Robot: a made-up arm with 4 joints.
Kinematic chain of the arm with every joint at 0, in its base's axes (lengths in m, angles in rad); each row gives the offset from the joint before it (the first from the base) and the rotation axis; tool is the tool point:
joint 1: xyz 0 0 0.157 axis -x
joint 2: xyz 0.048 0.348 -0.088 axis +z
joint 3: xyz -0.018 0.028 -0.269 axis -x
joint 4: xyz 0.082 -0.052 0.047 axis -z
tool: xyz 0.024 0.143 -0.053
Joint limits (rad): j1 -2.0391..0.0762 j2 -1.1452..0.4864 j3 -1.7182..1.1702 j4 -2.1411..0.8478
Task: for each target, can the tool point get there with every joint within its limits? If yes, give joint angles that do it. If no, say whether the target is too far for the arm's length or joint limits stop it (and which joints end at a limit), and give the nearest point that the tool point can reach.
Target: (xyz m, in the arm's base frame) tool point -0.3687 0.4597 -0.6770
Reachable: no: too far | nearest point -0.0309 0.3445 -0.3346 | short by 0.495 m
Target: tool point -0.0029 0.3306 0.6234
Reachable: yes | joints -1.7215 -0.7707 -1.0111 -1.6770
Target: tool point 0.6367 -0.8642 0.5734
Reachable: no: too far | nearest point 0.1679 0.0609 0.6722 | short by 1.042 m
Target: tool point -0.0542 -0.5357 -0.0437
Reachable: no: joint limits stop it (at a limit: joint 1, joint 2, joint 3, joint 4) | nearest point 0.1529 0.1643 -0.1883 | short by 0.744 m
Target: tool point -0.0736 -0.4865 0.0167
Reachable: no: joint limits stop it (at a limit: joint 1, joint 2, joint 3, joint 4) | nearest point 0.1529 0.1643 -0.1883 | short by 0.719 m
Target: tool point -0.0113 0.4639 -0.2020
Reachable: yes | joints -0.1601 -0.6644 -1.1791 -1.8948
